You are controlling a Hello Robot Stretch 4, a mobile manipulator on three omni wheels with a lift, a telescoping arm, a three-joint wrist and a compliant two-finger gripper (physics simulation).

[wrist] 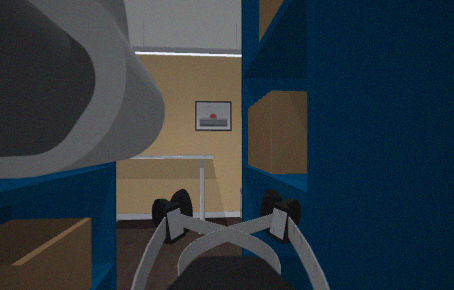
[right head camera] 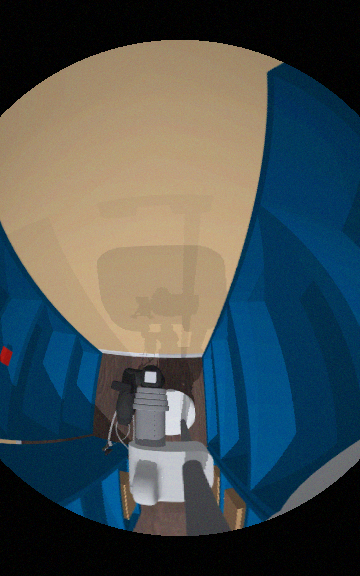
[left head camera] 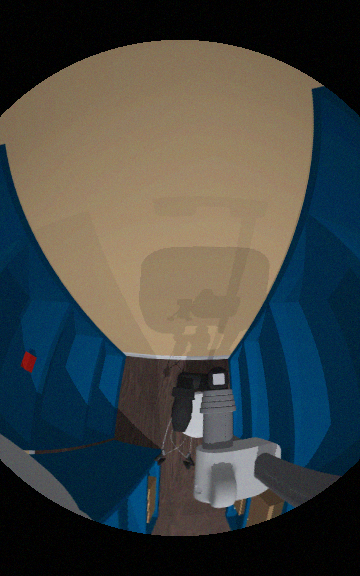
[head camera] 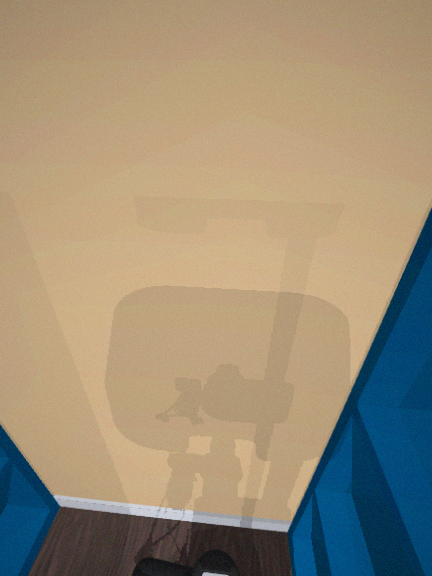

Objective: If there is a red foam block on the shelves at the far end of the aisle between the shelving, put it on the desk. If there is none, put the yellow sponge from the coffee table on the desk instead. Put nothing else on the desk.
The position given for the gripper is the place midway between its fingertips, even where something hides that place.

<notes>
In view: the gripper (left head camera: 172, 467), a blue shelving unit (wrist: 369, 202) and a framed picture (wrist: 209, 115).
The gripper is seen too in the wrist view (wrist: 226, 206).
</notes>
